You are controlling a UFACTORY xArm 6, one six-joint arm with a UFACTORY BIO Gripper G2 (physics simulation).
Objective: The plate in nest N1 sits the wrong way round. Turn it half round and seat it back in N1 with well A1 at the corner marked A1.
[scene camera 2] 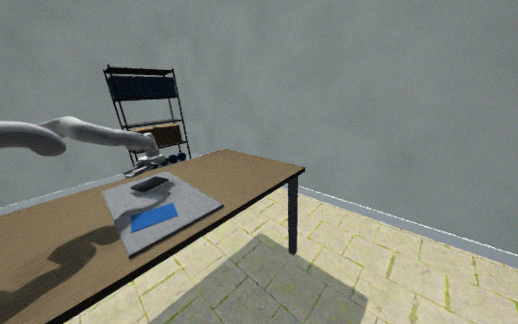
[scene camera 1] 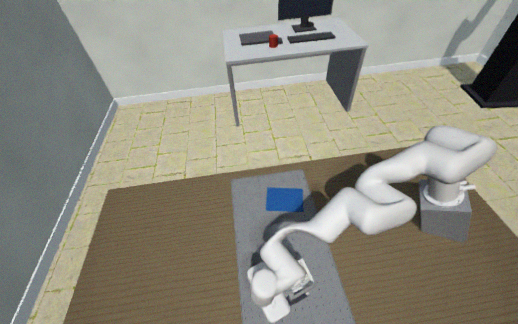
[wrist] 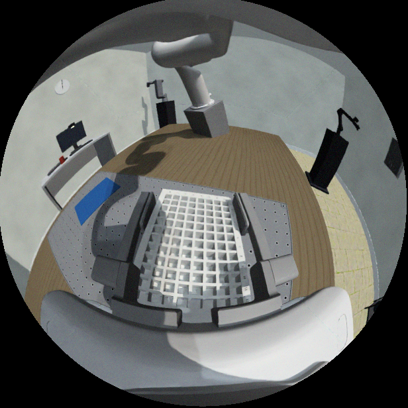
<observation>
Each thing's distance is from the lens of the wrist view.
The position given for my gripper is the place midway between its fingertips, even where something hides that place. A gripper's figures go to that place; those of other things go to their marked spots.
my gripper (wrist: 193, 197): 13 cm
white plate (wrist: 190, 257): 10 cm
flat blue rectangle (wrist: 84, 208): 44 cm
The marked spots on the flat blue rectangle and the white plate are 39 cm apart.
</observation>
